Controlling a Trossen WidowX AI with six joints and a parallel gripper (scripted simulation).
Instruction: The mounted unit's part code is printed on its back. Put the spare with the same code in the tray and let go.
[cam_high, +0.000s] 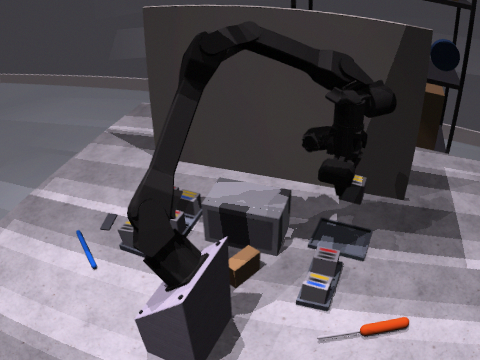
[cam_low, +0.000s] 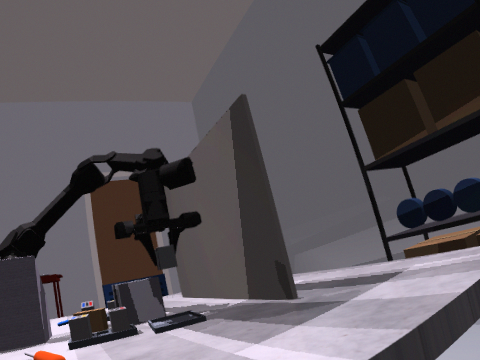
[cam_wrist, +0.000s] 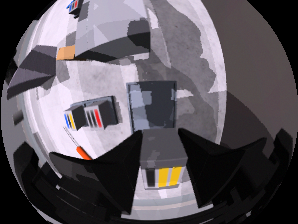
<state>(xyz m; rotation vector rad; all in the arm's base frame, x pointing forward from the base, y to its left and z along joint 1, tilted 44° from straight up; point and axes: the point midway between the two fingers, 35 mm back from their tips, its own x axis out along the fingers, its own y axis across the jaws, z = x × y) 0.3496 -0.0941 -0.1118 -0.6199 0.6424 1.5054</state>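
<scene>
My gripper tip is 10 mm past the dark tray, 20 mm to the left of it and 120 mm above it. The rest, counted from my gripper tip: grey unit (60 mm behind, 190 mm to the left, 70 mm below); tan box (180 mm behind, 140 mm to the left, 100 mm below); tall panel (170 mm ahead, 200 mm to the left, 100 mm above).
</scene>
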